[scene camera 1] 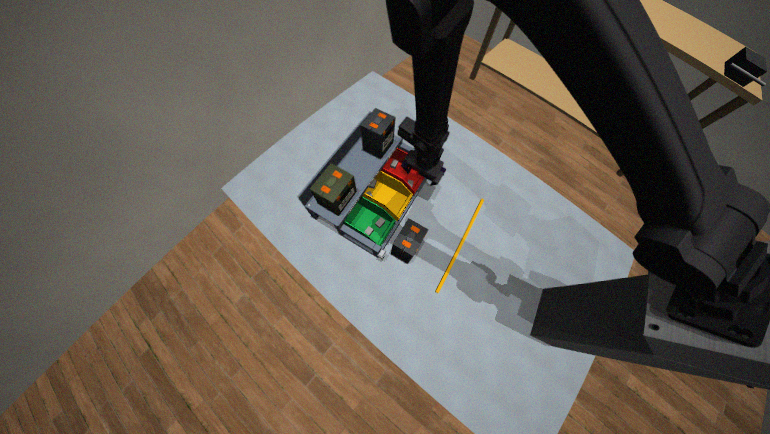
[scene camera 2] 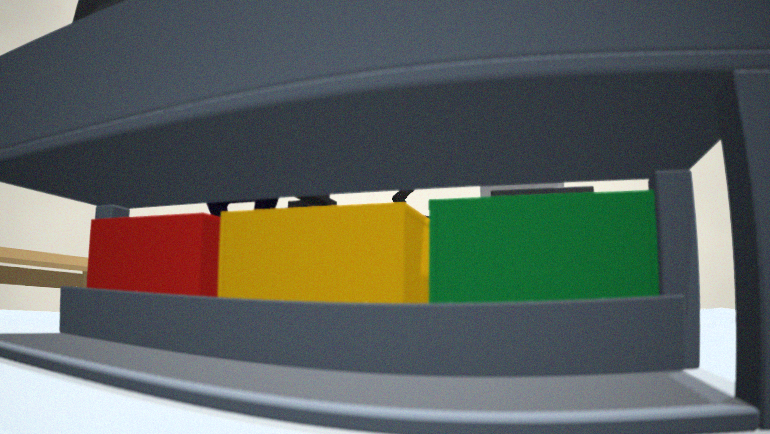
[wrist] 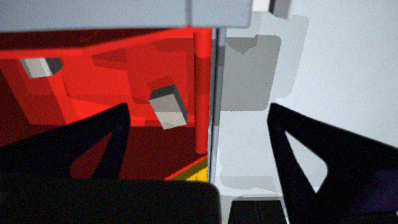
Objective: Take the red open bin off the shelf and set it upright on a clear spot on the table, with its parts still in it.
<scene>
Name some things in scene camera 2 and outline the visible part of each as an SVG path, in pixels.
A red bin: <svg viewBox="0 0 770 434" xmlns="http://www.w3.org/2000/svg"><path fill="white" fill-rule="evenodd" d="M220 217L207 213L91 219L87 288L218 297Z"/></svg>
A yellow bin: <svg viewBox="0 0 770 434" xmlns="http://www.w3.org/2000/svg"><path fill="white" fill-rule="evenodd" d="M429 219L405 202L221 212L218 297L359 303L428 303Z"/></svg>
A green bin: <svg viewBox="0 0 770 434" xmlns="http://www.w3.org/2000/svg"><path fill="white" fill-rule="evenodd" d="M654 190L429 199L429 303L527 302L659 296Z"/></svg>
</scene>
